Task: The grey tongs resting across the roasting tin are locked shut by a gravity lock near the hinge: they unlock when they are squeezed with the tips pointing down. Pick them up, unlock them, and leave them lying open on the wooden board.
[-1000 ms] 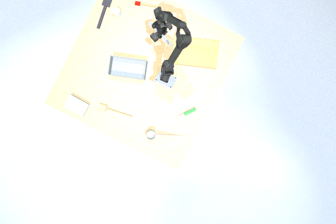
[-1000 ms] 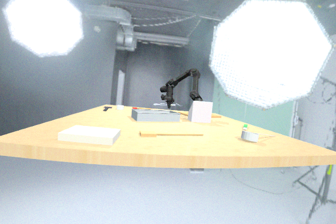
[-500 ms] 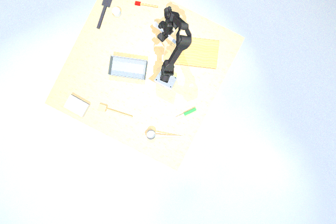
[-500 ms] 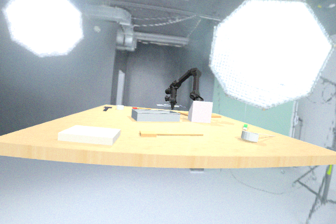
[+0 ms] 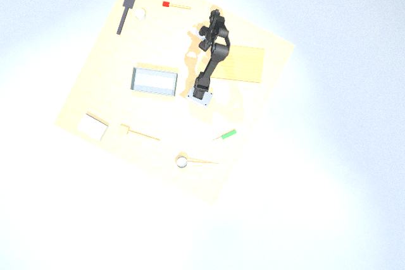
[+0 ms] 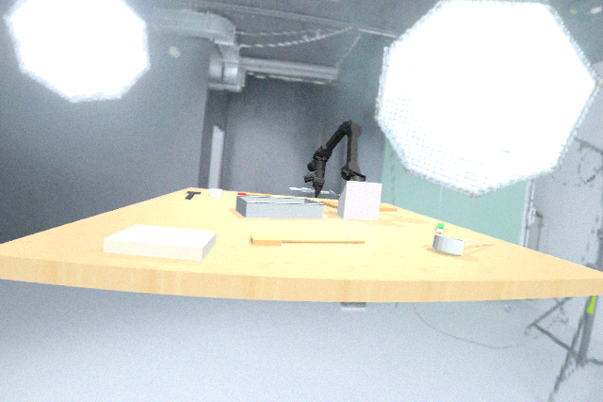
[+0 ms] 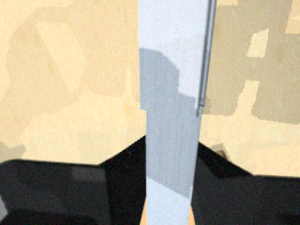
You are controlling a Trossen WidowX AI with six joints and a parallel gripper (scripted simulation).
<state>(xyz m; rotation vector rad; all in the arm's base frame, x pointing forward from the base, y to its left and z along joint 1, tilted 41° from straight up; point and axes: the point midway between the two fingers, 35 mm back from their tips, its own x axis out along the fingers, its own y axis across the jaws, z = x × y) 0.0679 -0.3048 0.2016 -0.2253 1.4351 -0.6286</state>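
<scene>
Now: gripper tip 240 mm past the wooden board, 30 mm to the right of it and 30 mm above it. The rest, counted from my gripper tip: green-handled tool (340 mm behind, 560 mm to the left, 30 mm below); then roasting tin (250 mm ahead, 380 mm to the left, 10 mm below); then black spatula (650 mm ahead, 30 mm to the right, 30 mm below).
</scene>
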